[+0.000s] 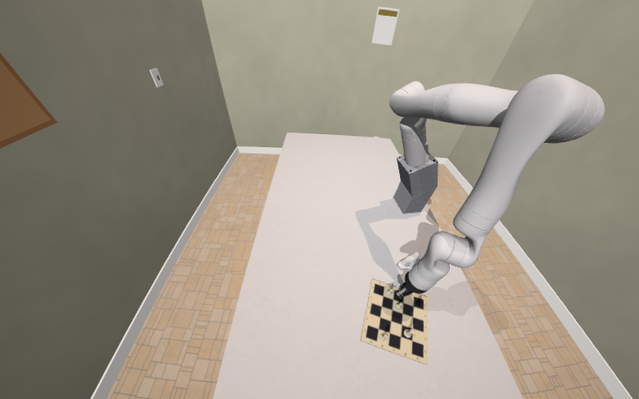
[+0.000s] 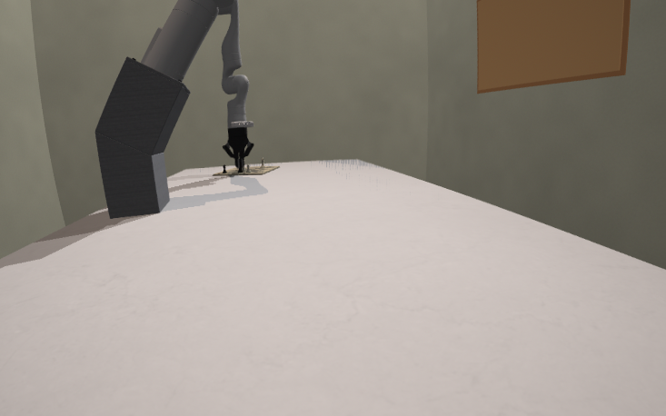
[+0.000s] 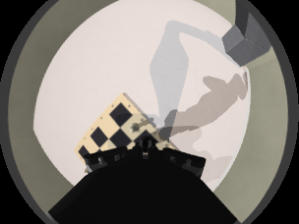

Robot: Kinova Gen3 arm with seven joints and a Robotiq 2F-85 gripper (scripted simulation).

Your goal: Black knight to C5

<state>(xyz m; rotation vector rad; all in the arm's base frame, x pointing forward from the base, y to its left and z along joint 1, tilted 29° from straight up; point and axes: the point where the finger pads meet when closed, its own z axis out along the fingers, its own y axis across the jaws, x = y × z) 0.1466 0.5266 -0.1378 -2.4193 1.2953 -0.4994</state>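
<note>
Now: the black knight 2 cm below my hand. From my hand the other things lie so: light piece (14 cm to the left, 7 cm ahead, 2 cm below); then chessboard (7 cm to the left, 4 cm below, 1 cm ahead); then black pawn (7 cm behind, 2 cm below, 1 cm to the left).
</note>
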